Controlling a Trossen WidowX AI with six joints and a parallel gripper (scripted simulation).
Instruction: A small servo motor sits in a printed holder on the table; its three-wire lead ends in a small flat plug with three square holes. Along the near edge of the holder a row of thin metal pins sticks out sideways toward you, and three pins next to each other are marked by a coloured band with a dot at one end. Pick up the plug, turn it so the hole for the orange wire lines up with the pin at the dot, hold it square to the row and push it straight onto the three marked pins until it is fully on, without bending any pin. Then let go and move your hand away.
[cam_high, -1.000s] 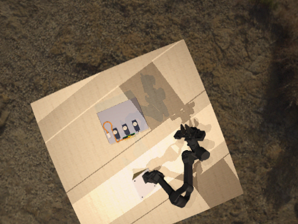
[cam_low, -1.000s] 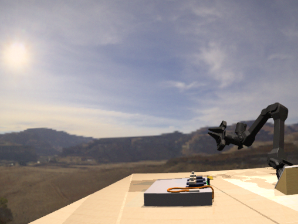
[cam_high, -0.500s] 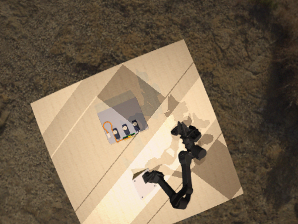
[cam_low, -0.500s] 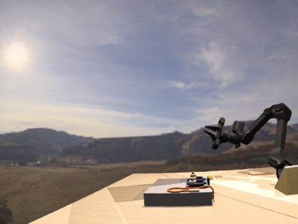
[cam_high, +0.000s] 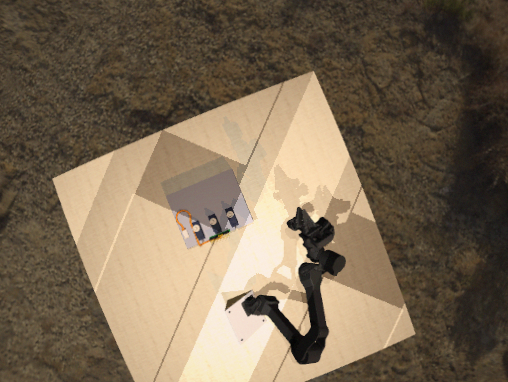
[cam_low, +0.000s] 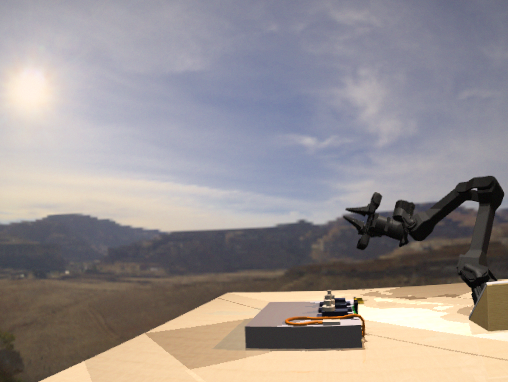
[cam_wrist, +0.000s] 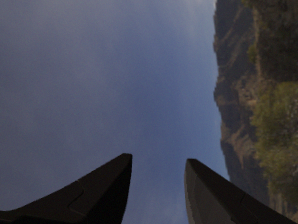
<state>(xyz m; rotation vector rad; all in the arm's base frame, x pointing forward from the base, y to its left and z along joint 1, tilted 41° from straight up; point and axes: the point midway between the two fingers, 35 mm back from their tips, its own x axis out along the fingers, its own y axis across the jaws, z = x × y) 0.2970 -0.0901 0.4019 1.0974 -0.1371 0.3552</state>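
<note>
My gripper tip is now 310 mm to the right of the yellow band, 230 mm above it and 10 mm short of it. The rest, counted from my gripper tip: grey holder: 310 mm to the left, 280 mm below, 170 mm ahead.
</note>
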